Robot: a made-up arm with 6 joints. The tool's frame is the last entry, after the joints.
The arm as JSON. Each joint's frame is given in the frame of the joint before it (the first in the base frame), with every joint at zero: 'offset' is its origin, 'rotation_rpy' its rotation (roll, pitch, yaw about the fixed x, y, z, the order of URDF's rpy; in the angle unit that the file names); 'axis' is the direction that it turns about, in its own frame. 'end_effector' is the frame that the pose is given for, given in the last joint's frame.
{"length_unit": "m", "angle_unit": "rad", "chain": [
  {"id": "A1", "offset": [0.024, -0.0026, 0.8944], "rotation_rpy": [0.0, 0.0, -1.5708], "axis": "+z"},
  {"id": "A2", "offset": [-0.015, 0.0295, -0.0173], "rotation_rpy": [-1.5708, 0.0, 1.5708], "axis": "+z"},
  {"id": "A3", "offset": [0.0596, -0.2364, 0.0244], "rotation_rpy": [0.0, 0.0, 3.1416], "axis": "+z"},
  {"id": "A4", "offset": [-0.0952, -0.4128, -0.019], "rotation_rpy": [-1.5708, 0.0, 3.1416], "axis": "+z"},
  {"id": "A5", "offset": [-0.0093, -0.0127, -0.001], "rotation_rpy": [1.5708, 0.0, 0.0], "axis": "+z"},
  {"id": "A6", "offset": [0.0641, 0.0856, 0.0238], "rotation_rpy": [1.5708, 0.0, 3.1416], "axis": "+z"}
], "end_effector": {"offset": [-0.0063, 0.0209, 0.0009], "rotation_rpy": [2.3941, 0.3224, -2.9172]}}
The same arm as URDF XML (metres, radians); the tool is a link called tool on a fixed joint. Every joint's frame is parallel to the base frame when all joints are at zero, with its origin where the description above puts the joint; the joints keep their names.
<robot name="arm">
  <joint name="tool_fixed" type="fixed">
    <parent link="link6"/>
    <child link="tool"/>
    <origin xyz="0.0063 0.0209 -0.0009" rpy="-0.7475 -0.3224 -0.2244"/>
  </joint>
  <joint name="A6" type="continuous">
    <parent link="link5"/>
    <child link="link6"/>
    <origin xyz="0.0641 0.0238 -0.0856" rpy="0 0 0"/>
    <axis xyz="0 0 -1"/>
  </joint>
  <joint name="A5" type="continuous">
    <parent link="link4"/>
    <child link="link5"/>
    <origin xyz="-0.0093 0.0127 0.001" rpy="0 0 0"/>
    <axis xyz="0 1 0"/>
  </joint>
  <joint name="A4" type="continuous">
    <parent link="link3"/>
    <child link="link4"/>
    <origin xyz="0.0952 -0.019 -0.4128" rpy="0 0 0"/>
    <axis xyz="0 0 -1"/>
  </joint>
  <joint name="A3" type="continuous">
    <parent link="link2"/>
    <child link="link3"/>
    <origin xyz="0.0596 0.0244 0.2364" rpy="0 0 0"/>
    <axis xyz="0 1 0"/>
  </joint>
  <joint name="A2" type="continuous">
    <parent link="link1"/>
    <child link="link2"/>
    <origin xyz="0.0295 0.015 -0.0173" rpy="0 0 0"/>
    <axis xyz="0 1 0"/>
  </joint>
  <joint name="A1" type="continuous">
    <parent link="base_link"/>
    <child link="link1"/>
    <origin xyz="0.024 -0.0026 0.8944" rpy="0 0 0"/>
    <axis xyz="0 0 1"/>
  </joint>
  <link name="base_link"/>
  <link name="link1"/>
  <link name="link2"/>
  <link name="link3"/>
  <link name="link4"/>
  <link name="link5"/>
  <link name="link6"/>
  <link name="tool"/>
</robot>

